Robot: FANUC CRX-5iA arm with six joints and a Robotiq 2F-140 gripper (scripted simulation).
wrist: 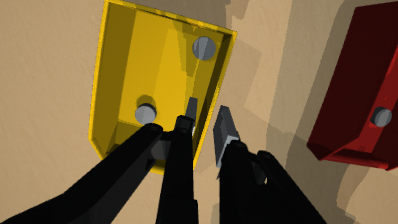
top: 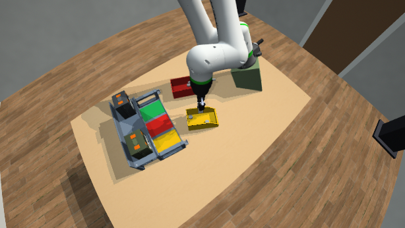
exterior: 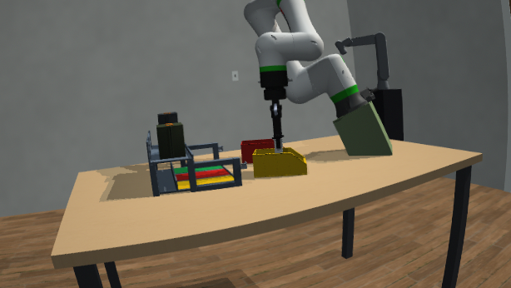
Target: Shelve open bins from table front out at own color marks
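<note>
The yellow bin lies 20 mm ahead of my hand, 40 mm to the left of it and 40 mm below it. Also, from my hand: red bin (30 mm behind, 190 mm to the right, 40 mm below).
</note>
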